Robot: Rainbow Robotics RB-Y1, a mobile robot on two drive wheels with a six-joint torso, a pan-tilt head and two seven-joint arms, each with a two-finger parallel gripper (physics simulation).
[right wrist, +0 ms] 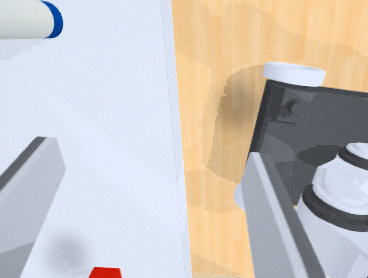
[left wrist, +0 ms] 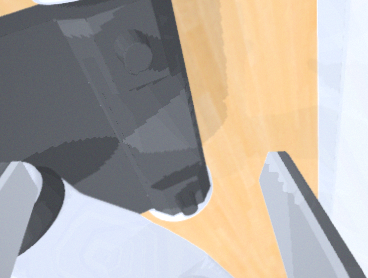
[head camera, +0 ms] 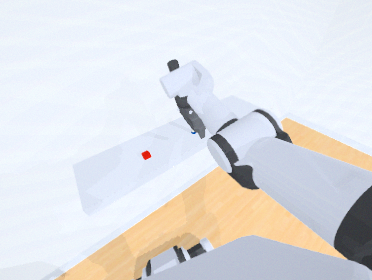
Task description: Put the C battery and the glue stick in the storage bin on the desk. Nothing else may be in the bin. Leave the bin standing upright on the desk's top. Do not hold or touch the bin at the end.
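Frame: origin at the robot's base, x ahead, y right, z down, level; centimetres.
Where they show: left gripper, fingertip midpoint: (left wrist: 150,170); right gripper, fingertip midpoint: (right wrist: 154,160) (head camera: 197,130).
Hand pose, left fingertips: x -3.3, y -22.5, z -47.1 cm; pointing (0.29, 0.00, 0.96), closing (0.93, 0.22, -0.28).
Each offset is from my left fingertips to the top centre of the thing. Level surfaces: height alone.
The glue stick @[dy +57.9, dx +44.6, dz -48.5 cm] (head camera: 193,132) (right wrist: 25,20), with a white body and a blue end, is on the white desk @[dz -37.9 cm] (head camera: 110,170) (right wrist: 120,100). It is mostly hidden behind my right gripper in the head view and cut off at the upper left of the right wrist view. My right gripper (head camera: 201,135) (right wrist: 154,160) is open and empty, above the desk's long edge, apart from the glue stick. My left gripper (left wrist: 150,170) is open and empty, above the robot's dark base and the wooden floor. The C battery and the storage bin do not show in these views.
A small red block @[dy +30.3, dx +39.3, dz -40.3 cm] (head camera: 146,155) (right wrist: 106,273) lies on the desk, at the bottom edge of the right wrist view. The wooden floor @[dz +47.1 cm] (head camera: 220,200) (left wrist: 265,100) (right wrist: 215,30) runs along the desk. The robot's dark base (left wrist: 50,90) (right wrist: 330,115) stands on it.
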